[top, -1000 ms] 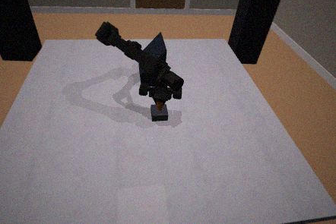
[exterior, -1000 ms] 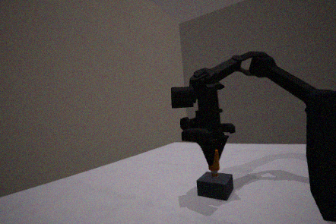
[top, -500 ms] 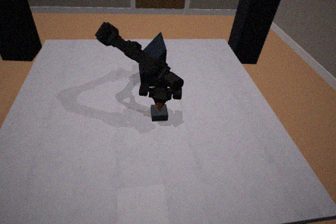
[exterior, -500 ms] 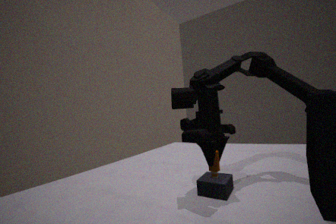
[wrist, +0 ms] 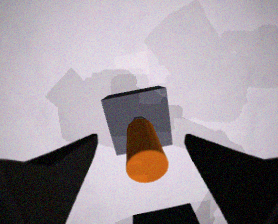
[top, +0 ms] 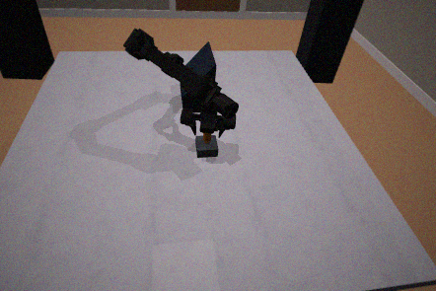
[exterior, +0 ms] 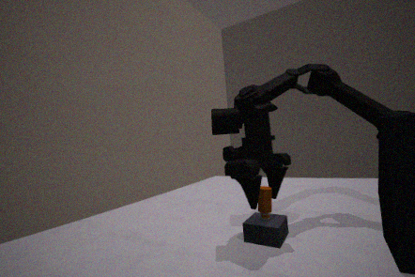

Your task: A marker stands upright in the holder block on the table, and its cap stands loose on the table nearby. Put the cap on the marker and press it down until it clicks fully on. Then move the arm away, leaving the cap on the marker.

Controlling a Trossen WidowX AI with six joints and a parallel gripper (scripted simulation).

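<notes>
My gripper tip is now 1 cm below the orange cap. Round my gripper tip: dark holder block: 5 cm below.
</notes>
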